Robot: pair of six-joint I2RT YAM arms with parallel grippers.
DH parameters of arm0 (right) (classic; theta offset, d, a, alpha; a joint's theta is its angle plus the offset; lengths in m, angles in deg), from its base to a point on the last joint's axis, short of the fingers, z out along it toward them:
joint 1: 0 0.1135 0.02 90
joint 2: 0 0 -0.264 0
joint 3: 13.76 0 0.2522 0
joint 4: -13.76 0 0.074 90
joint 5: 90 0 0 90
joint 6: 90 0.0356 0 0
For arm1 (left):
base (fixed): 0 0 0 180
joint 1: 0 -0.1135 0.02 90
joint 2: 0 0 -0.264 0
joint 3: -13.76 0 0.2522 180
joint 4: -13.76 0 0.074 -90
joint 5: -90 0 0 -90
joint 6: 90 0.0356 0 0
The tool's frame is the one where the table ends.
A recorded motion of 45 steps. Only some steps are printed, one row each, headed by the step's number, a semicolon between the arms.
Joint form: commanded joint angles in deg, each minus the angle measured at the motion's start. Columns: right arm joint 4, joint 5, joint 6, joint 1, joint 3, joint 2; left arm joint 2, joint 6, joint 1, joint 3, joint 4, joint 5.
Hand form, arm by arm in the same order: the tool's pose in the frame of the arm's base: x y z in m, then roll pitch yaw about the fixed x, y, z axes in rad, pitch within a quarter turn. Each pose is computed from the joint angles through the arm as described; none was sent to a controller.
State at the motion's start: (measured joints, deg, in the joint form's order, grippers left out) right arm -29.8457 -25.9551 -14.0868 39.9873 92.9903 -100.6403; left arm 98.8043 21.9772 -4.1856 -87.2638 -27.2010 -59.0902
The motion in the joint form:
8: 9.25 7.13 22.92 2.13 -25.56 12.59; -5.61 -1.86 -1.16 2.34 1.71 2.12
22: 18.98 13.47 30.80 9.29 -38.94 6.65; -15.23 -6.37 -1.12 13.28 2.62 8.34
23: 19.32 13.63 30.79 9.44 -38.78 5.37; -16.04 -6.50 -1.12 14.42 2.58 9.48
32: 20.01 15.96 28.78 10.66 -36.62 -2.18; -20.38 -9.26 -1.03 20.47 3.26 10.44
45: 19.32 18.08 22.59 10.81 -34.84 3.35; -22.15 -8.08 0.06 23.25 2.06 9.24
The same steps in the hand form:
8: 0.2463 0.2382 0.2763 2.6604 0.7904 -2.6146; 0.3646 0.0041 0.3493 -2.6777 1.2252 2.6484
22: 0.2117 0.2577 0.1813 2.7169 0.5909 -2.6264; 0.3230 0.0023 0.3400 -2.6369 1.1527 2.8015
23: 0.2127 0.2601 0.1755 2.7249 0.5788 -2.6210; 0.3195 0.0024 0.3372 -2.6507 1.1411 2.8062
32: 0.2180 0.2756 0.1440 2.8118 0.5239 -2.5503; 0.2996 0.0005 0.3248 -2.5705 1.0964 2.9086
45: 0.2188 0.2759 0.1840 2.8839 0.6747 -2.4437; 0.2891 -0.0064 0.3159 -2.5511 1.0752 2.8819

